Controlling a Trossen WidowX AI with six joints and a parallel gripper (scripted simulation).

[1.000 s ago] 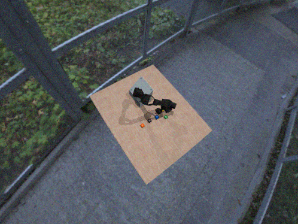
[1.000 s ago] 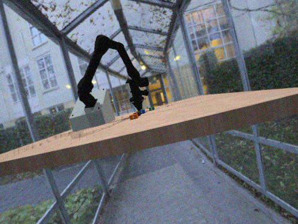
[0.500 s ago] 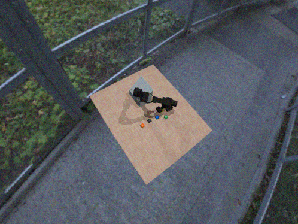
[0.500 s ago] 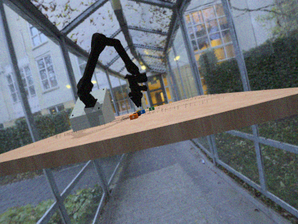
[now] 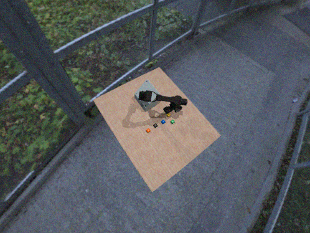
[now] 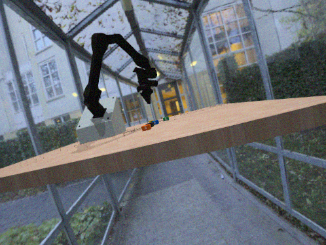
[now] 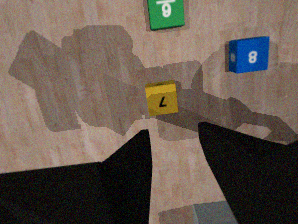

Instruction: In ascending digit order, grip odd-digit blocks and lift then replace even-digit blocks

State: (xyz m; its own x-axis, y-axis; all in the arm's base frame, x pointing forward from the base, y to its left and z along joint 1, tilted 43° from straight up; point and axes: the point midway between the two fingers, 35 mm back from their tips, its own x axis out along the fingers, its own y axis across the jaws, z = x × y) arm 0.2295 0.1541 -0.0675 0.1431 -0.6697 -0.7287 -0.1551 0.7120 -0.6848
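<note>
Now: the blue block 11 cm below my gripper tip, 9 cm to the right of it and 4 cm ahead of it. Also, from my gripper tip: green block (11 cm below, 8 cm ahead); yellow block (11 cm below, 1 cm behind); black block (18 cm to the right, 11 cm below, 4 cm ahead).
</note>
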